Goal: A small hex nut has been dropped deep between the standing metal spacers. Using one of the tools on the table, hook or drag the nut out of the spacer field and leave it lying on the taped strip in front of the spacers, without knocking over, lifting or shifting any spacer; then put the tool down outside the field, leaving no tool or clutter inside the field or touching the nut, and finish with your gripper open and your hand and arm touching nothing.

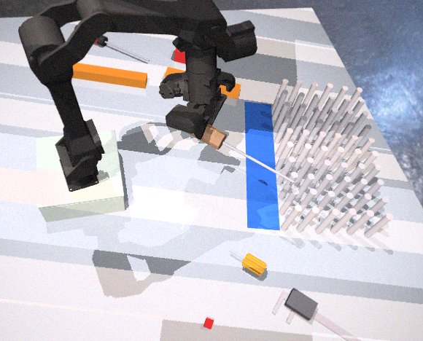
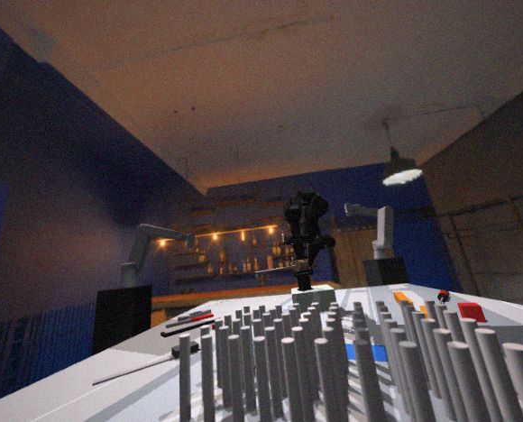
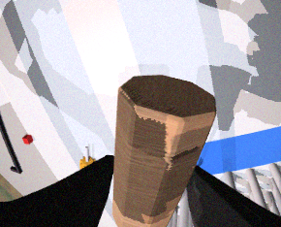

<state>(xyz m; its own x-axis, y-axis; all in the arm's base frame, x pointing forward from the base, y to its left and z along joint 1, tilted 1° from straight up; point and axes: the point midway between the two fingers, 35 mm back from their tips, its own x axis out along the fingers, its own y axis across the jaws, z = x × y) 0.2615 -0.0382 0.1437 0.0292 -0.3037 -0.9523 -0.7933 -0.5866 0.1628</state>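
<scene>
Now: gripper tip 190 mm short of the blue taped strip, 190 mm above it and 10 mm to the left of it. The rest, counted from my gripper tip: yellow-handled tool 250 mm to the right, 170 mm below, 30 mm ahead; then wooden-handled tool 80 mm to the right, 60 mm ahead, 10 mm below; then hex nut 310 mm ahead, 190 mm below, 130 mm to the right.
</scene>
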